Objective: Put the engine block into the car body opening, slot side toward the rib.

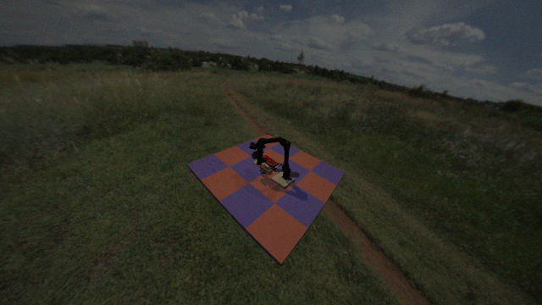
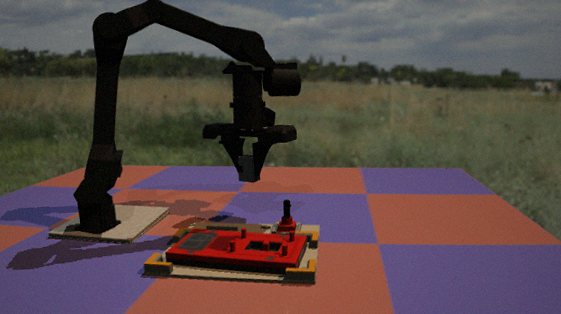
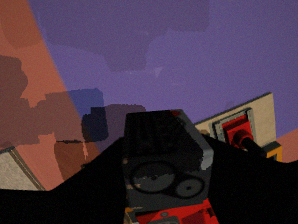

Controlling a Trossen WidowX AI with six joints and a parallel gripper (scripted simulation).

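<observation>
Now: the black lever post 100 mm ahead of my gripper tip, 60 mm to the right of it and 60 mm below it. The rest, counted from my gripper tip: engine block (10 mm above); tan fixture plate (170 mm to the right, 80 mm below, 60 mm ahead).
</observation>
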